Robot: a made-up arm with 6 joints.
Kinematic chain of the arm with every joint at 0, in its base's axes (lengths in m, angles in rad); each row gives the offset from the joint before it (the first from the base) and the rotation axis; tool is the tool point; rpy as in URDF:
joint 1: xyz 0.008 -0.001 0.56 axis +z
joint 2: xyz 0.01 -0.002 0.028 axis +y
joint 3: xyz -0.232 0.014 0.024 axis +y
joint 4: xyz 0.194 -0.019 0.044 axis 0.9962 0 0.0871
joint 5: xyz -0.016 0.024 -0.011 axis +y
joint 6: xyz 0.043 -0.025 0.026 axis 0.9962 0 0.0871
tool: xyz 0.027 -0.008 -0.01 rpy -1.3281 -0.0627 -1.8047
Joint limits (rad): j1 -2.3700..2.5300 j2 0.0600..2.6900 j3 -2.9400..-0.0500 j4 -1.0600..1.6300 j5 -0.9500..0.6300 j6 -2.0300..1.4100
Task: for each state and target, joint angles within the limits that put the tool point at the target. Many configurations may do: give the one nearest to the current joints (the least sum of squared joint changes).
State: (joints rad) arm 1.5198 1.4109 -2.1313 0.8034 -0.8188 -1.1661
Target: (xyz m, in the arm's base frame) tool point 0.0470 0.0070 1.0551
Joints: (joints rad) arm 1.5801 1.3032 -2.3720 0.4016 -0.4937 -1.1349
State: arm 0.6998 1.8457 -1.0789 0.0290 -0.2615 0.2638
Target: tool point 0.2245 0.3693 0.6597
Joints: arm 1.0706 2.3545 -1.7684 -0.0064 -0.3178 0.2643
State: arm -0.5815 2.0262 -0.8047 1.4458 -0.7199 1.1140
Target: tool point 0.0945 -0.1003 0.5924
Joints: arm -0.4378 1.7191 -0.1513 1.5847 -0.7612 1.0710
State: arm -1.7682 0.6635 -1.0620 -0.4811 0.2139 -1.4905
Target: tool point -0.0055 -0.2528 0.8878
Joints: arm -1.5678 1.4347 -1.4450 -0.5060 0.1406 -1.5235
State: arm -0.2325 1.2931 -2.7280 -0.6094 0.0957 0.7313
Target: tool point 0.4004 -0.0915 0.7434
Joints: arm -0.1807 2.1307 -1.9062 -0.5661 0.3103 0.7519
